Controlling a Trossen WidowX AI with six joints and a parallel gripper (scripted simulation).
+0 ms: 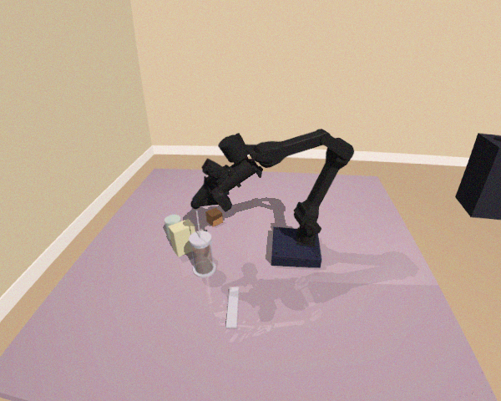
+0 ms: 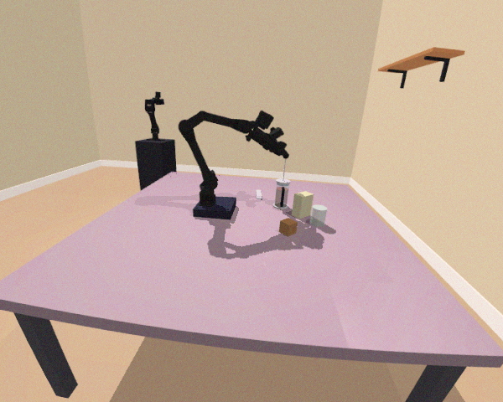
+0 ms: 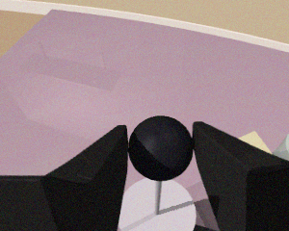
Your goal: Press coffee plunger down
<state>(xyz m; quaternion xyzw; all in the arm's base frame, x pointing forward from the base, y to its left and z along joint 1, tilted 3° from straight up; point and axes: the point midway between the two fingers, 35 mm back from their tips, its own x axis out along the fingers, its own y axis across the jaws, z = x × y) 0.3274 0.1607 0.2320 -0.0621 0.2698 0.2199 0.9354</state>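
Right now the coffee press is 14 cm below my gripper tip and 2 cm to the right of it. From my gripper tip the other things lie so: brown cube (28 cm to the right, 24 cm below, 4 cm ahead); then pale yellow box (21 cm below, 10 cm ahead, 9 cm to the right).
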